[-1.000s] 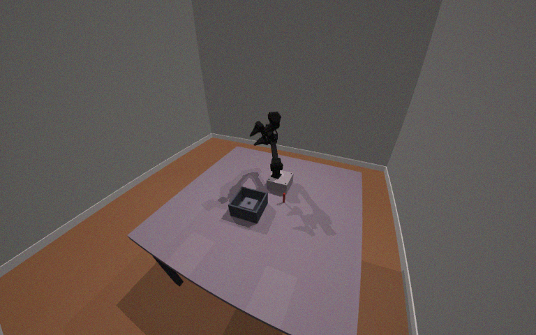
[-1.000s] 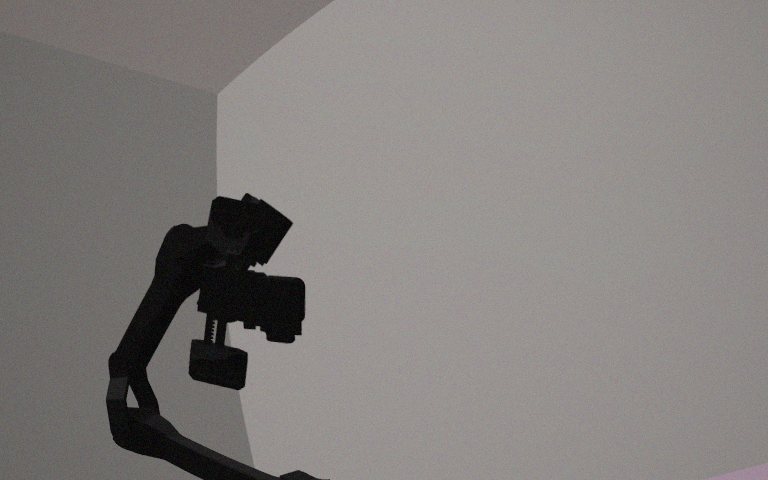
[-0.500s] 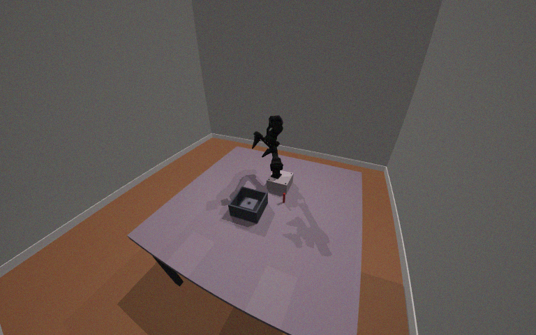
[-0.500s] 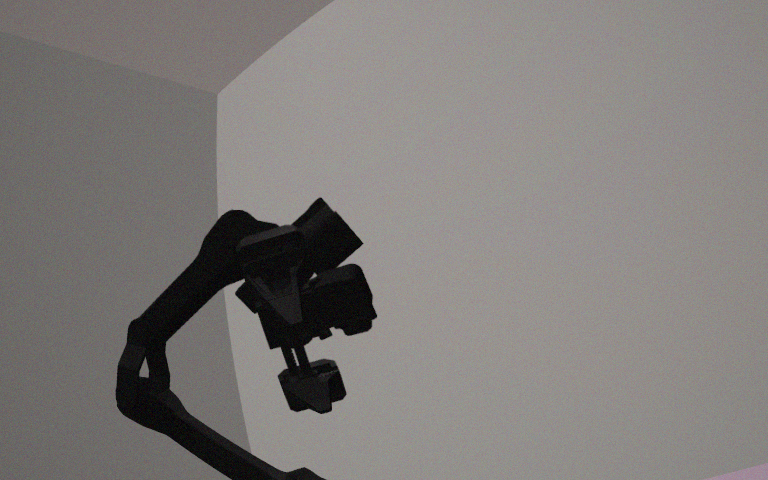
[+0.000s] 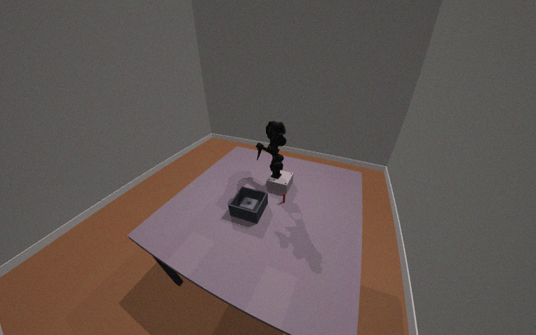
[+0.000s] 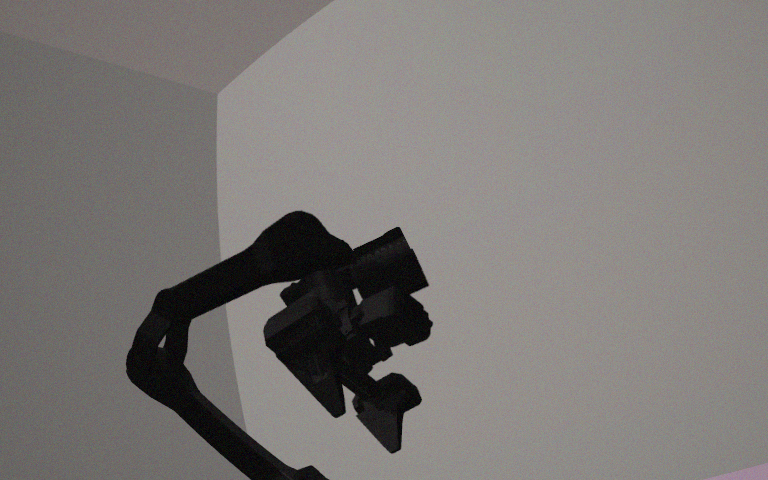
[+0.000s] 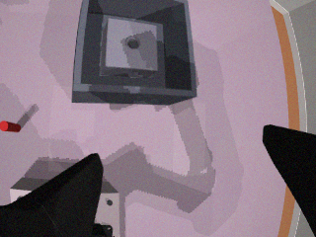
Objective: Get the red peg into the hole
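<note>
Right now my gripper tip is 15 cm to the right of the red peg and 23 cm above it. Also, from my gripper tip: plate 16 cm ahead, 2 cm to the right, 23 cm below; then dark box 16 cm ahead, 2 cm to the right, 25 cm below.
</note>
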